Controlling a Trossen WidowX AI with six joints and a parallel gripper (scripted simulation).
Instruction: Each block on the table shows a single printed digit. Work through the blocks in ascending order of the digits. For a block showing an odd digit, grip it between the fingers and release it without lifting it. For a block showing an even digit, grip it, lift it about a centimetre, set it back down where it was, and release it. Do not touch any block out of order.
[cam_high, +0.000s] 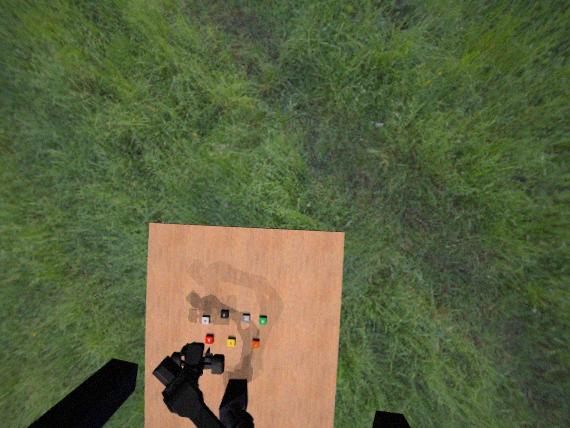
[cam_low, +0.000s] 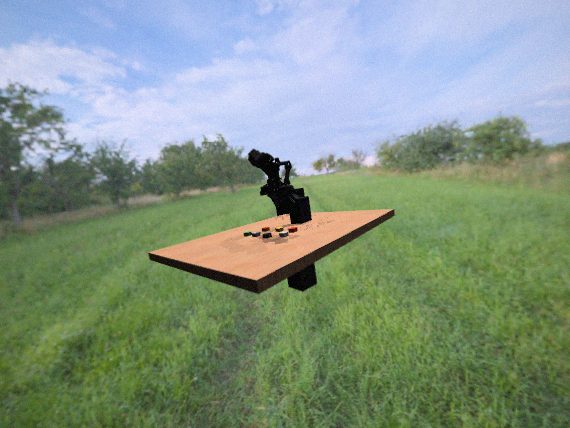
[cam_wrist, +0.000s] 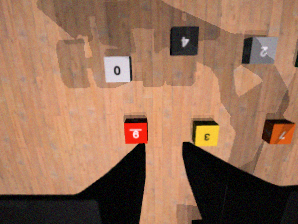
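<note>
Right now the red block is 12 cm below my gripper tip, 4 cm behind it and 3 cm to the left of it. The rest, counted from my gripper tip: yellow block 12 cm below, 7 cm to the right, 4 cm behind; black block 12 cm below, 8 cm ahead, 2 cm to the right; white block 12 cm below, 6 cm to the left, 4 cm ahead.
</note>
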